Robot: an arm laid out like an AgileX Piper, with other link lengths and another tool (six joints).
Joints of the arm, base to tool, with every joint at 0 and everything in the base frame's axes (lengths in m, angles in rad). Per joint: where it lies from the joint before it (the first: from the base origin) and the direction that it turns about. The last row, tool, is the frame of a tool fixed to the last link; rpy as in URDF.
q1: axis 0 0 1 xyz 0.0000 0.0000 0.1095
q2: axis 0 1 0 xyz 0.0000 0.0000 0.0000
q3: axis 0 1 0 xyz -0.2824 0.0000 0.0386
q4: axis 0.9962 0 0.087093 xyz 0.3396 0.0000 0.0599
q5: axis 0 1 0 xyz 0.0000 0.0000 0.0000
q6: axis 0.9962 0 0.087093 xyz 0.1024 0.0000 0.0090
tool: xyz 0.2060 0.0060 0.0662 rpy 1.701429 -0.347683 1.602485
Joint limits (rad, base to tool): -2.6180..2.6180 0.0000..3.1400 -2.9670..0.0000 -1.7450..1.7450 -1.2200..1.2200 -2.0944..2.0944
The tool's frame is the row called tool.
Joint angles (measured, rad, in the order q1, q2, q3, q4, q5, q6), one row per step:
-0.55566 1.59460 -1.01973 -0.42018 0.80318 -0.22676
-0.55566 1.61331 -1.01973 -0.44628 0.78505 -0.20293
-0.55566 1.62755 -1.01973 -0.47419 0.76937 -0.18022
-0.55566 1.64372 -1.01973 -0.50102 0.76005 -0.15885
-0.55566 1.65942 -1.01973 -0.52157 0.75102 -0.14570
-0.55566 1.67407 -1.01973 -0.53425 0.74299 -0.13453
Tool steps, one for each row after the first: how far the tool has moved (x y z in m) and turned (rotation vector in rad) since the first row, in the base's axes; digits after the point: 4 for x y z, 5 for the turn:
0.0014 -0.0052 -0.0054 -0.01276 0.00218 -0.00239
0.0026 -0.0105 -0.0087 -0.02811 0.00359 -0.00300
0.0018 -0.0150 -0.0137 -0.03969 0.01197 -0.00467
0.0015 -0.0179 -0.0192 -0.04742 0.02069 -0.00180
0.0013 -0.0195 -0.0247 -0.04973 0.02669 -0.00143

